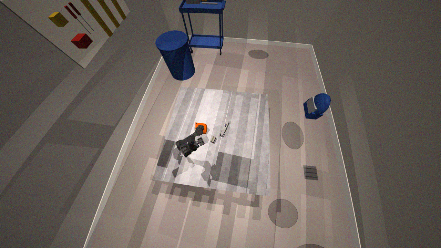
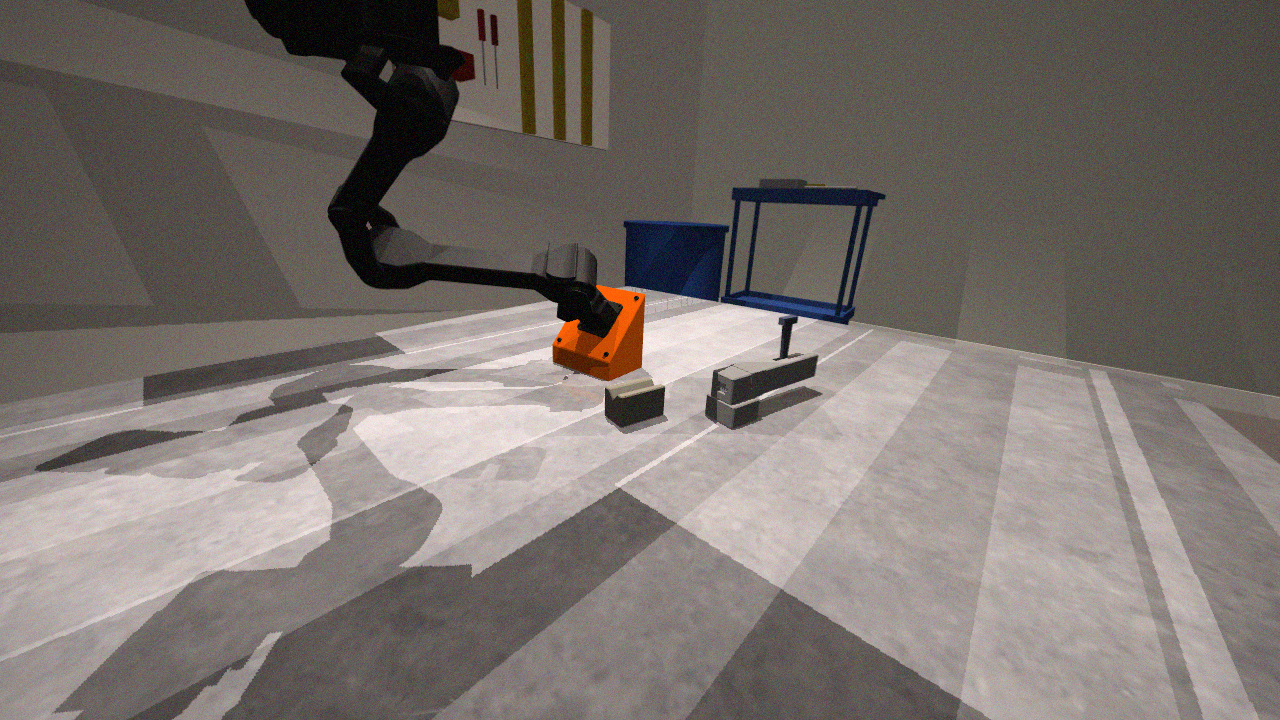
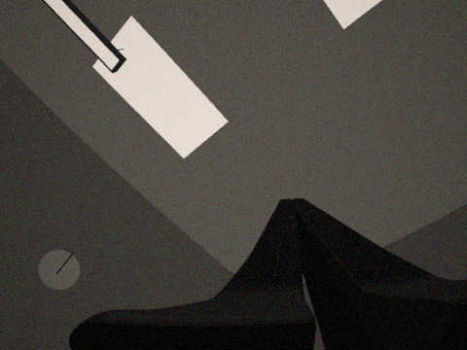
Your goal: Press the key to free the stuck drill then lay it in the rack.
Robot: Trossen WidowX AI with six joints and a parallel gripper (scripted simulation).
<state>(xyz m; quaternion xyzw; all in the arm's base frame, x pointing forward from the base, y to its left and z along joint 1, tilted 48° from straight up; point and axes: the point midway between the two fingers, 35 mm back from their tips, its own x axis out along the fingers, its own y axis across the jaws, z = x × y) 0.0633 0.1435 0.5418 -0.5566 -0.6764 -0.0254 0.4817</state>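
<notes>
Right now the blue key is 490 mm below my gripper tip, 380 mm to the left of it and 200 mm ahead of it. Round my gripper tip: drill (530 mm below, 330 mm to the left, 190 mm ahead); rack (570 mm below, 200 mm to the left, 80 mm ahead).
</notes>
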